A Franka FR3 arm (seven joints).
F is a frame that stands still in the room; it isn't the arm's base.
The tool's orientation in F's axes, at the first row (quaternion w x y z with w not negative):
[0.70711 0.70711 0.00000 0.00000]
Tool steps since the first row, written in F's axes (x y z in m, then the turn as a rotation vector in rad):
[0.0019 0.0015 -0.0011 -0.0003 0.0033 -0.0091]
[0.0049 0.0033 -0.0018 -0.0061 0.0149 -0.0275]
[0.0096 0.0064 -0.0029 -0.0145 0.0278 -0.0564]
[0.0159 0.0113 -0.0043 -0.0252 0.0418 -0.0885]
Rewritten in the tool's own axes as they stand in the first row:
[0.0019 -0.0011 -0.0015 -0.0003 -0.0091 -0.0033]
[0.0049 -0.0018 -0.0033 -0.0061 -0.0275 -0.0149]
[0.0096 -0.0029 -0.0064 -0.0145 -0.0564 -0.0278]
[0.0159 -0.0043 -0.0113 -0.0252 -0.0885 -0.0418]

